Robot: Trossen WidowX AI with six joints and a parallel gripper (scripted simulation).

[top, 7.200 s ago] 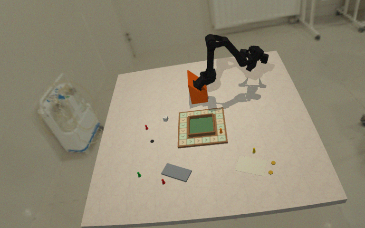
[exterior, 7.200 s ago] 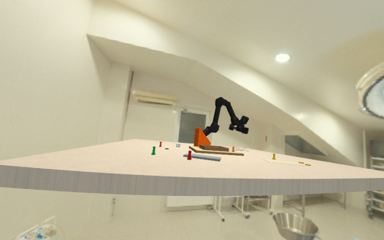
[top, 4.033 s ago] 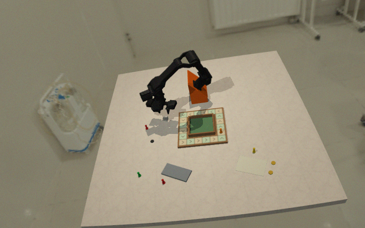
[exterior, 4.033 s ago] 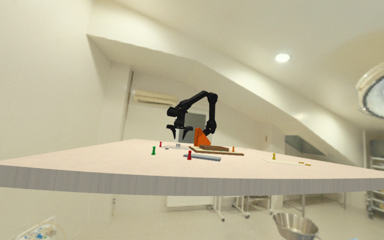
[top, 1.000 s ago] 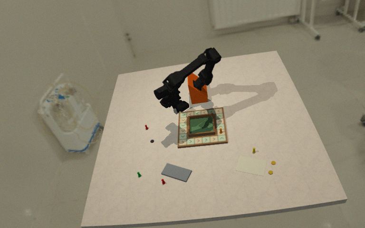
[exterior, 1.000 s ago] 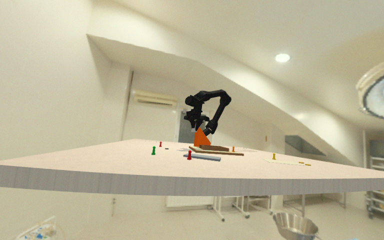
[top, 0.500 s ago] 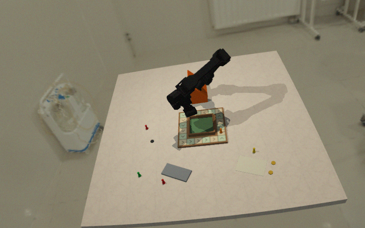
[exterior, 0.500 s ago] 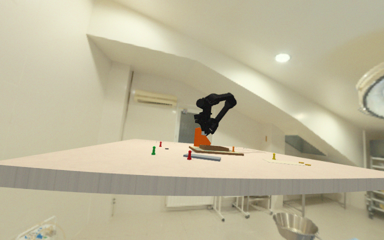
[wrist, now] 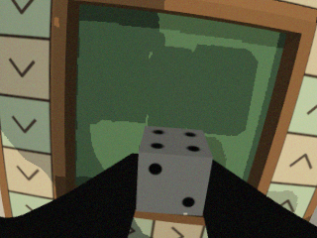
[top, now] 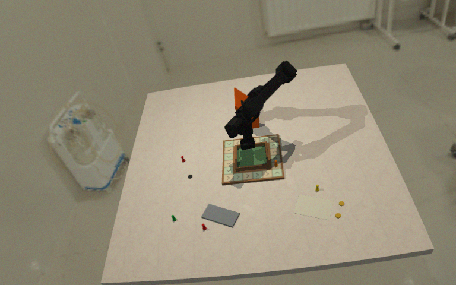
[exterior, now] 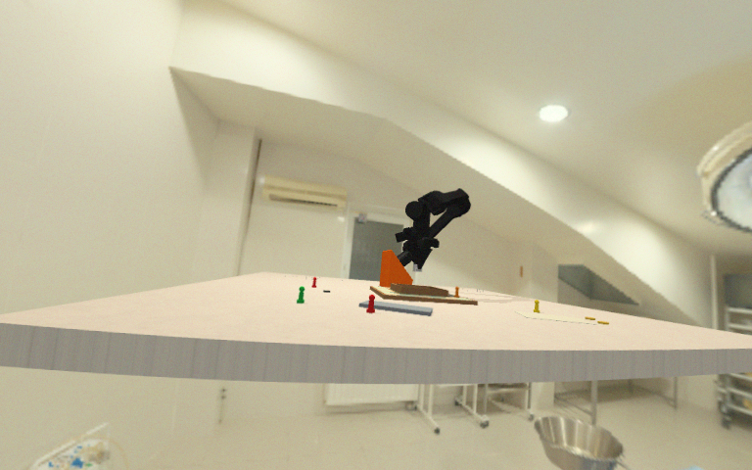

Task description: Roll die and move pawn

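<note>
My gripper tip is 7 cm short of the orange pawn, 11 cm to the right of it and 6 cm above it. The rest, counted from my gripper tip: green dice tray (9 cm below); black disc (5 cm ahead, 30 cm to the right, 9 cm below); white die (right at my gripper tip).
</note>
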